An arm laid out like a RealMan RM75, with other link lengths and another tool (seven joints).
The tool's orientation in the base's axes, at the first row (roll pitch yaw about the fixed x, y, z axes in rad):
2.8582 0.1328 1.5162
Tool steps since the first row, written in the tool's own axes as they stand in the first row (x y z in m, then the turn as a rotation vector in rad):
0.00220 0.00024 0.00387 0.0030 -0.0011 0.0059
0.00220 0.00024 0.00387 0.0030 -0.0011 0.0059
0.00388 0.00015 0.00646 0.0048 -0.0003 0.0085
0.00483 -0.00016 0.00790 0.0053 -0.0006 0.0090
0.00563 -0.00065 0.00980 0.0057 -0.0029 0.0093
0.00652 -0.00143 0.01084 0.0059 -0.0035 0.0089
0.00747 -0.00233 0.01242 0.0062 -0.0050 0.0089
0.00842 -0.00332 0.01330 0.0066 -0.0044 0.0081
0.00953 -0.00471 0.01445 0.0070 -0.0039 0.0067
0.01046 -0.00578 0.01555 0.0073 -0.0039 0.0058
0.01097 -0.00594 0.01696 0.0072 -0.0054 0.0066
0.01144 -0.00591 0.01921 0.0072 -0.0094 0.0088
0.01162 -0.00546 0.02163 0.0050 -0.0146 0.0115
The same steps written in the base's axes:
0.00140 0.00162 -0.00391 0.0007 0.0021 -0.0063
0.00140 0.00162 -0.00391 0.0007 0.0021 -0.0063
0.00211 0.00292 -0.00662 0.0023 0.0035 -0.0088
0.00226 0.00366 -0.00820 0.0022 0.0040 -0.0094
0.00235 0.00419 -0.01025 0.0001 0.0044 -0.0104
0.00193 0.00493 -0.01158 -0.0006 0.0046 -0.0102
0.00155 0.00566 -0.01345 -0.0020 0.0049 -0.0107
0.00089 0.00649 -0.01469 -0.0017 0.0054 -0.0098
-0.00008 0.00745 -0.01632 -0.0015 0.0060 -0.0084
-0.00075 0.00823 -0.01779 -0.0018 0.0065 -0.0076
-0.00050 0.00854 -0.01924 -0.0030 0.0063 -0.0087
0.00017 0.00868 -0.02143 -0.0062 0.0060 -0.0119
0.00127 0.00851 -0.02364 -0.0106 0.0035 -0.0157

